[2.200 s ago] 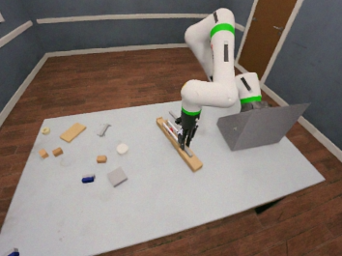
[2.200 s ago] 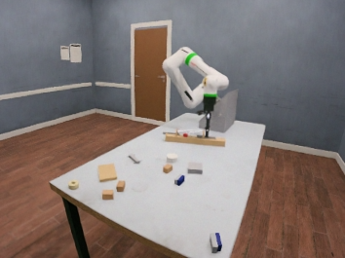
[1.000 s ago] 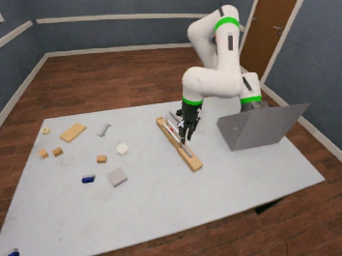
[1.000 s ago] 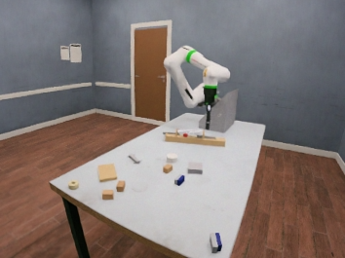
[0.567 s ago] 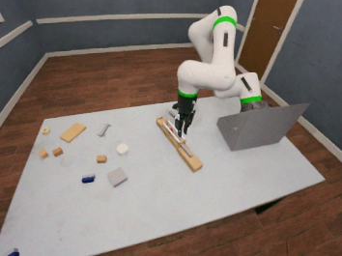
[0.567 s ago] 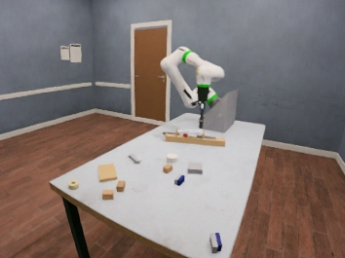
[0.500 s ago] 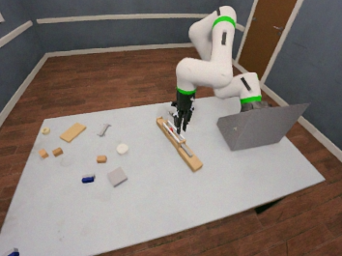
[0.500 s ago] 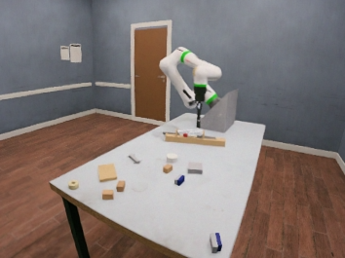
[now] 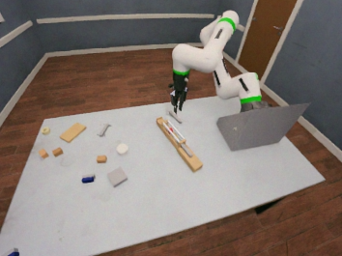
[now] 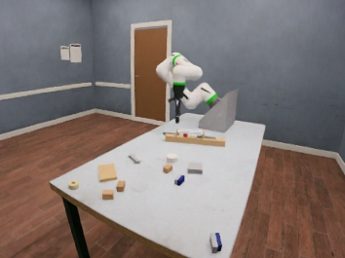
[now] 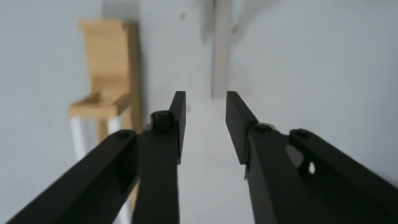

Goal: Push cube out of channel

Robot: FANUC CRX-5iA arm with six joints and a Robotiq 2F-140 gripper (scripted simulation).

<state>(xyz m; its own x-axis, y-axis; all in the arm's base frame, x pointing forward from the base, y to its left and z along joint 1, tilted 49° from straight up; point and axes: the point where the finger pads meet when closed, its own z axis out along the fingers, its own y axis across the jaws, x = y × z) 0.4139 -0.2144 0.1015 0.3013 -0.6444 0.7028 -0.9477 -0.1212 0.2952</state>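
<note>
My gripper is now 140 mm above the thin grey stick, 50 mm to the left of it and 10 mm past it. Also, from my hand: red cube 110 mm to the left, 90 mm below, 80 mm ahead; then tan channel 150 mm to the left, 90 mm below, 70 mm ahead; then white disc 400 mm ahead, 150 mm to the left, 130 mm below.
</note>
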